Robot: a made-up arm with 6 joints. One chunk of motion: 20 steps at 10 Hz.
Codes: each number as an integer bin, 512 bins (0 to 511) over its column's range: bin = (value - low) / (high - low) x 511, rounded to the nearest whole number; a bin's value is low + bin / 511 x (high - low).
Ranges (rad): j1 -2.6..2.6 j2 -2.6..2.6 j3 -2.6..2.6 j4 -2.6..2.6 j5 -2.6..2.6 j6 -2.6..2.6
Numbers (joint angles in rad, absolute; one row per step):
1: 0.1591 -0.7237 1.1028 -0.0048 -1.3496 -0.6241
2: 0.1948 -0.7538 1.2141 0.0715 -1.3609 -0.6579
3: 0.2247 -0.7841 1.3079 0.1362 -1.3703 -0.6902
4: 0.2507 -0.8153 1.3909 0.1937 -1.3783 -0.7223
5: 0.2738 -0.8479 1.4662 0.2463 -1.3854 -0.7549
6: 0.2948 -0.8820 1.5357 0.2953 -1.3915 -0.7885
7: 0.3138 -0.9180 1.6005 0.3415 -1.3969 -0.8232
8: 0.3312 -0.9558 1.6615 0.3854 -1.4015 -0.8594
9: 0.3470 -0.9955 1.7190 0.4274 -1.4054 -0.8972
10: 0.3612 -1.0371 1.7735 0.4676 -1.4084 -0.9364
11: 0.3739 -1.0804 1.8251 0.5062 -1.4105 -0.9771
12: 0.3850 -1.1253 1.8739 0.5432 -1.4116 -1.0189
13: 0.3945 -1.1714 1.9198 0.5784 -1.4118 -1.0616
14: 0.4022 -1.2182 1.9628 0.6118 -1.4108 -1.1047
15: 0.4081 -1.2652 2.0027 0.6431 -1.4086 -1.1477
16: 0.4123 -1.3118 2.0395 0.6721 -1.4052 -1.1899
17: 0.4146 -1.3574 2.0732 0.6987 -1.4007 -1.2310
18: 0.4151 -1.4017 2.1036 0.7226 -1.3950 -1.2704
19: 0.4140 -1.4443 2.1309 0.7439 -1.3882 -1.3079
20: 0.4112 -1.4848 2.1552 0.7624 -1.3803 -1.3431
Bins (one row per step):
1: 271 184 364 255 123 194
2: 275 181 375 263 122 191
3: 278 178 384 269 121 188
4: 280 175 392 275 120 185
5: 282 172 400 280 119 181
6: 284 169 406 285 119 178
7: 286 165 413 289 118 175
8: 288 162 419 293 118 171
9: 290 158 424 298 117 167
10: 291 154 430 301 117 163
11: 292 149 435 305 117 159
12: 293 145 440 309 117 155
13: 294 140 444 312 117 151
14: 295 136 448 316 117 147
15: 296 131 452 319 117 143
16: 296 127 456 322 117 139
17: 296 122 459 324 118 135
18: 296 118 462 327 118 131
19: 296 114 465 329 119 127
20: 296 110 467 330 120 124

